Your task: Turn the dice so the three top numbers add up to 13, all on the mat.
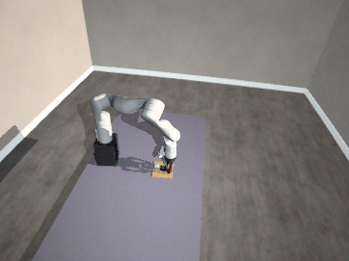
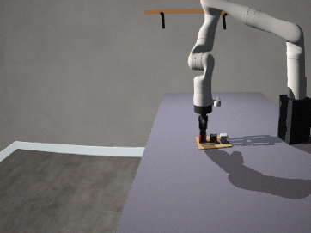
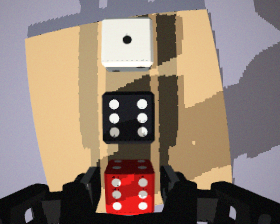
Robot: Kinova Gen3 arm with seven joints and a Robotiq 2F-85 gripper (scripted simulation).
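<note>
Now: hand 10 mm above the red die. From my hand the other things lie so: black die 50 mm behind, 10 mm below; tan mat 50 mm behind, 20 mm below; white die 90 mm behind, 10 mm below.
</note>
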